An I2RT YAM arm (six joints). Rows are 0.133 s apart.
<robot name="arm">
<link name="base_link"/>
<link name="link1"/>
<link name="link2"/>
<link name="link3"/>
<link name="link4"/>
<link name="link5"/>
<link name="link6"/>
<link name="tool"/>
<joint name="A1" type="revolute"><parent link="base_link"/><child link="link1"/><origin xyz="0.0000 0.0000 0.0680" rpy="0.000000 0.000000 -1.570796"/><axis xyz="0 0 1"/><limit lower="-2.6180" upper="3.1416"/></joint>
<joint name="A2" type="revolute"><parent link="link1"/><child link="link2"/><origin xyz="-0.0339 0.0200 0.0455" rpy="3.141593 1.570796 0.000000"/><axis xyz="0 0 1"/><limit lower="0.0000" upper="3.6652"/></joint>
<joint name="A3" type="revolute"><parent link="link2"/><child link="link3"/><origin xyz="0.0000 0.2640 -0.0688" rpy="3.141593 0.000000 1.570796"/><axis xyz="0 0 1"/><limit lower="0.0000" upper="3.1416"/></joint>
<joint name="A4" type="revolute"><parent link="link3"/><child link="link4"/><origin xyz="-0.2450 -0.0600 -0.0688" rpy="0.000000 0.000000 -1.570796"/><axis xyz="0 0 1"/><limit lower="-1.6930" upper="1.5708"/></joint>
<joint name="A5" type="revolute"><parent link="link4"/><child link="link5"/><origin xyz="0.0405 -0.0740 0.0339" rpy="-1.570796 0.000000 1.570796"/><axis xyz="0 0 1"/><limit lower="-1.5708" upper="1.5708"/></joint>
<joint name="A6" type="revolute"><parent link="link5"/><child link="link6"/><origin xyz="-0.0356 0.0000 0.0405" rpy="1.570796 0.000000 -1.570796"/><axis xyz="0 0 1"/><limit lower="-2.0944" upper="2.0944"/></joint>
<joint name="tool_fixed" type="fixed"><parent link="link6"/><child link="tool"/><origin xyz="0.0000 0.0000 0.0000" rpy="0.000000 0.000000 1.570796"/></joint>
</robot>
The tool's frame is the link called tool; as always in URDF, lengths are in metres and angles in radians.
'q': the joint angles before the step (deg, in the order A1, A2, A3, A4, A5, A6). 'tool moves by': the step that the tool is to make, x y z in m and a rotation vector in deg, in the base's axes. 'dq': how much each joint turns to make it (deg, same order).
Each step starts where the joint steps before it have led.
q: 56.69, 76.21, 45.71, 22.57, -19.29, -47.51
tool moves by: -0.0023, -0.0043, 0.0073, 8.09, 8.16, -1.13
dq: -0.07, -1.10, -1.84, 6.98, 0.11, 11.98
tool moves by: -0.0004, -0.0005, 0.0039, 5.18, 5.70, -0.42
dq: 0.07, 0.09, -0.72, 4.61, 0.52, 8.04
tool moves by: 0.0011, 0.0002, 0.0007, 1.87, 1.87, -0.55
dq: -0.09, 0.35, -0.21, 1.94, 0.59, 2.70
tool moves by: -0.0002, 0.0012, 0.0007, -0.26, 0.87, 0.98
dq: 0.06, 0.12, 0.47, -0.84, -0.89, 0.67
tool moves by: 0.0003, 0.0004, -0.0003, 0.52, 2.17, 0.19
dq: -0.02, 0.14, 0.05, 0.06, -0.10, 2.23
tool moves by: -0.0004, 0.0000, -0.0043, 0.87, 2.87, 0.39
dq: 0.04, 0.35, -0.84, 1.35, -0.19, 3.06
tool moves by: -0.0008, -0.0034, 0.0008, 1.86, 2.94, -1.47
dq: -0.04, -0.75, -0.84, 1.15, 1.65, 3.56
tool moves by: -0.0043, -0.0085, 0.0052, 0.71, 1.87, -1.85
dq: 0.02, -2.88, -0.81, -1.97, 2.01, 1.89
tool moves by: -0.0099, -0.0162, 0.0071, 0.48, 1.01, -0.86
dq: -0.02, -5.45, -1.78, -3.54, 0.93, 1.08
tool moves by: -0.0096, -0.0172, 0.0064, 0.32, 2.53, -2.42
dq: 0.03, -5.83, -1.36, -5.09, 2.61, 2.17
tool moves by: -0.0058, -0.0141, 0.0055, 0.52, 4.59, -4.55
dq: 0.01, -4.59, -0.21, -5.81, 4.77, 3.92
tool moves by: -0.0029, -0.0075, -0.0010, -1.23, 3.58, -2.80
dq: 0.02, -2.34, 0.02, -5.12, 2.86, 2.28
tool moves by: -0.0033, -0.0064, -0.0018, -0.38, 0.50, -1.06
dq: -0.03, -2.00, -0.91, -1.67, 1.03, 0.22
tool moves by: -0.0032, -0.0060, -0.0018, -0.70, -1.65, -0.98
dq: 0.00, -1.92, -1.17, -0.51, 1.01, -1.75
